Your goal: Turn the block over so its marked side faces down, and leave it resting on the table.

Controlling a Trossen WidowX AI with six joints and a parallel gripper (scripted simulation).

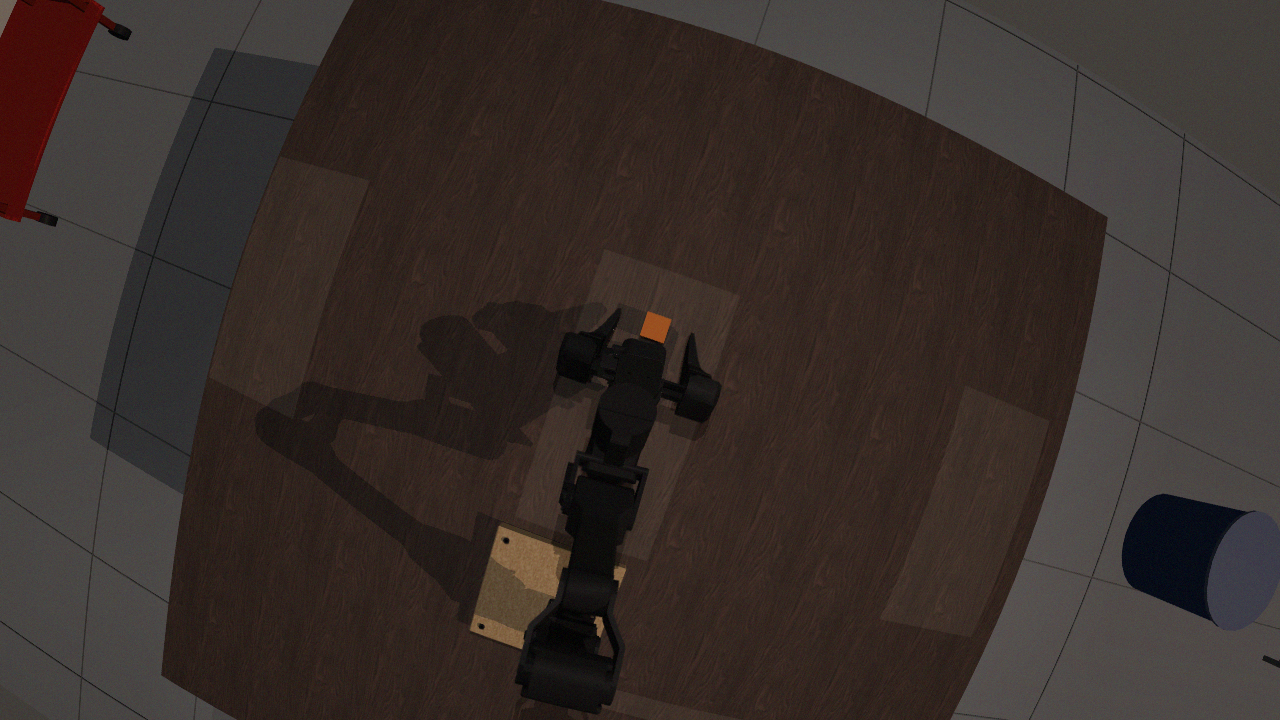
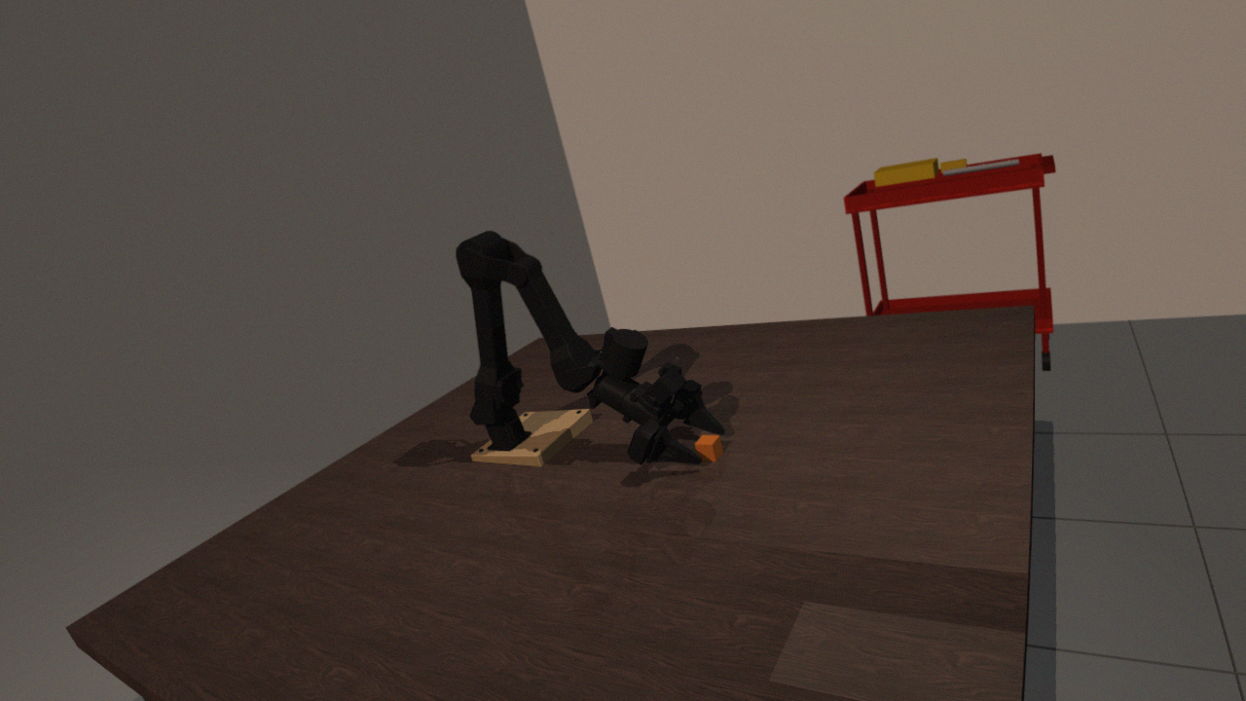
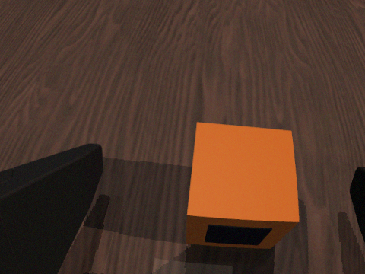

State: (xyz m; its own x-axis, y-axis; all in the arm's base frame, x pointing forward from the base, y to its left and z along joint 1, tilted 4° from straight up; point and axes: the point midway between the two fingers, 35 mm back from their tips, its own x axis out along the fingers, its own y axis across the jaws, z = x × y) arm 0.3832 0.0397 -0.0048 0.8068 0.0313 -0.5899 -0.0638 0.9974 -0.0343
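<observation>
The orange block lies 10 mm behind my gripper tip.
</observation>
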